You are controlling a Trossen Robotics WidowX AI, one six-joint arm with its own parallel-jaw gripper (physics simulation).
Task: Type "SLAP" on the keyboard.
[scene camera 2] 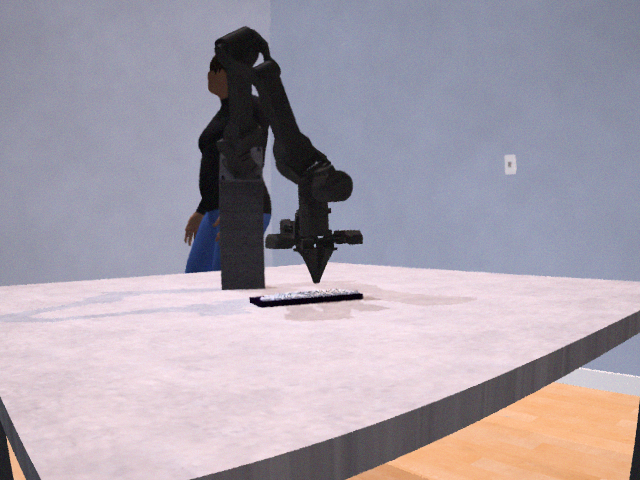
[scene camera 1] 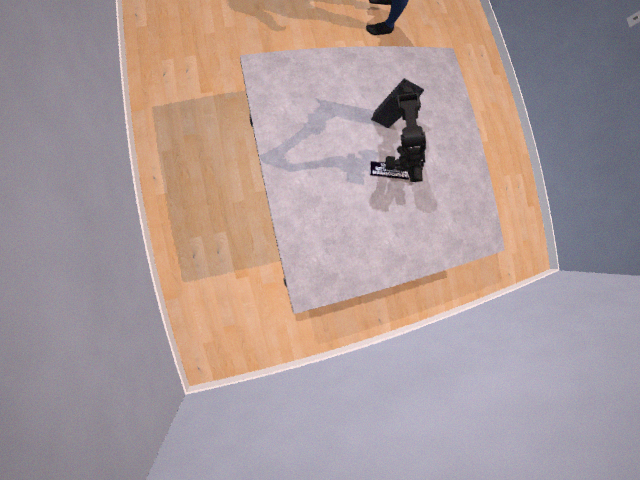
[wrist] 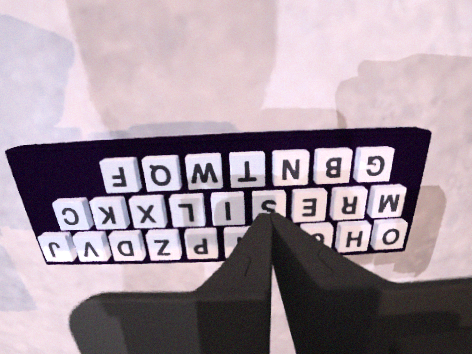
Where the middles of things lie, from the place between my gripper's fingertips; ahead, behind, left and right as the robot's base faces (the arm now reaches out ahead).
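Labels:
Position of my gripper: 30 mm above the dark keyboard [scene camera 2: 257, 301], 20 mm to the left of it, 10 mm past it.

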